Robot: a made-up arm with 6 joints.
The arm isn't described. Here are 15 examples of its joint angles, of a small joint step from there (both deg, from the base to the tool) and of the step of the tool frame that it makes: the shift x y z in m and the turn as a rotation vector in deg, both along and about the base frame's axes.
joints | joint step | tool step
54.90 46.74 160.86 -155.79 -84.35 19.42 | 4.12 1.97 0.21 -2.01 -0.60 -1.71 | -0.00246 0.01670 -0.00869 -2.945 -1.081 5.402
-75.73 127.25 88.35 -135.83 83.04 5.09 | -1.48 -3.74 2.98 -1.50 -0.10 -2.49 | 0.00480 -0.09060 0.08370 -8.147 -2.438 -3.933
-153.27 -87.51 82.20 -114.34 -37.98 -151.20 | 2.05 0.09 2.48 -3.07 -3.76 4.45 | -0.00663 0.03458 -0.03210 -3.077 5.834 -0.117
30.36 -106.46 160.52 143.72 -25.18 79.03 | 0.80 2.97 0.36 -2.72 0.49 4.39 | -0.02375 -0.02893 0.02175 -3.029 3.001 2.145
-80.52 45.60 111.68 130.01 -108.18 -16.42 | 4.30 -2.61 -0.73 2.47 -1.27 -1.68 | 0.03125 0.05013 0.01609 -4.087 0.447 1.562
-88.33 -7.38 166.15 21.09 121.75 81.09 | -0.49 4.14 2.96 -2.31 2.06 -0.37 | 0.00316 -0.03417 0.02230 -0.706 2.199 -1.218
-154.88 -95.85 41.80 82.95 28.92 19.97 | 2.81 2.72 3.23 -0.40 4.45 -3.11 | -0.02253 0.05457 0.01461 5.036 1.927 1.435
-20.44 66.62 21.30 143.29 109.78 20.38 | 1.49 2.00 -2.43 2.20 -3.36 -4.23 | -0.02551 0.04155 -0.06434 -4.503 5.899 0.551
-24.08 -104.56 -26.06 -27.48 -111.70 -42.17 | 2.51 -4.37 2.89 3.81 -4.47 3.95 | -0.08303 0.01289 -0.01035 -6.870 -2.298 1.033
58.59 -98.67 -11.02 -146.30 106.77 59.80 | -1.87 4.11 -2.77 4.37 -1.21 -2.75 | 0.05027 0.07986 0.00952 -3.188 3.092 -7.123
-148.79 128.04 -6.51 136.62 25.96 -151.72 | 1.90 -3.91 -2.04 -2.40 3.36 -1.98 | -0.03585 -0.01473 0.00882 2.003 -0.122 -2.282
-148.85 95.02 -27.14 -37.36 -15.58 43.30 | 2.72 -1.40 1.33 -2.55 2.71 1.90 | -0.02571 -0.02083 -0.00783 -1.494 5.141 2.790
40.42 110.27 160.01 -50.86 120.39 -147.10 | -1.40 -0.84 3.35 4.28 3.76 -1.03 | -0.02190 -0.05756 0.05030 3.747 -6.410 -6.588
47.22 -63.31 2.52 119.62 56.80 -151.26 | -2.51 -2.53 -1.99 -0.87 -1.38 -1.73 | -0.01592 -0.00484 -0.01665 1.698 1.815 -1.604
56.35 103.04 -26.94 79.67 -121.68 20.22 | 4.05 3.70 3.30 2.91 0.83 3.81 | -0.02177 -0.00024 -0.02809 -2.127 3.202 3.907
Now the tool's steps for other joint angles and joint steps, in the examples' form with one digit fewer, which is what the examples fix.
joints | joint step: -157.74 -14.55 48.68 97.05 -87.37 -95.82 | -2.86 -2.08 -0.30 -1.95 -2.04 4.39
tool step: 0.0358 0.0178 0.0006 -2.00 -3.29 -2.30
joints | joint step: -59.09 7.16 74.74 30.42 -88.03 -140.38 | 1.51 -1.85 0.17 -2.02 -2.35 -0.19
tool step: -0.0126 0.0282 0.0057 0.98 -1.71 2.91
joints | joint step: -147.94 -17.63 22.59 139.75 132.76 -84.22 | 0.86 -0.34 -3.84 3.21 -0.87 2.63
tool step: -0.0219 -0.0260 -0.0401 2.32 -0.42 0.73
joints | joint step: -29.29 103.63 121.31 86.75 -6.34 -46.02 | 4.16 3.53 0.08 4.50 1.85 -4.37
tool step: 0.0586 0.0751 -0.0660 0.80 2.97 5.89
